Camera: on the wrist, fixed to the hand. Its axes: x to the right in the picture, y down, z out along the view.
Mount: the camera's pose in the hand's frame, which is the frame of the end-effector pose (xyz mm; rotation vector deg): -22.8 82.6 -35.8 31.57 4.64 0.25
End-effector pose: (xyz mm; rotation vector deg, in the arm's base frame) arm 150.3 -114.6 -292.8 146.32 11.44 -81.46
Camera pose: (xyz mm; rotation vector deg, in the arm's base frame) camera 185.9 -186.0 -245.3 -146.29 10.57 74.26
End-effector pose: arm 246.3 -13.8 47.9 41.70 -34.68 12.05
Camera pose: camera 212.1 71.7 59.8 71.20 -27.07 23.91
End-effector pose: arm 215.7 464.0 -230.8 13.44 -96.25 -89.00
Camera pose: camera 285.5 470.0 -169.8 32.51 -115.11 -59.09
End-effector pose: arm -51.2 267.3 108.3 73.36 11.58 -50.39
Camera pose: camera 0.3 311.3 171.8 104.77 0.94 -52.31
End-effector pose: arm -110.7 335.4 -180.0 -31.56 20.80 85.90
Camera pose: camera -190.1 295.4 -206.9 -9.75 46.35 74.91
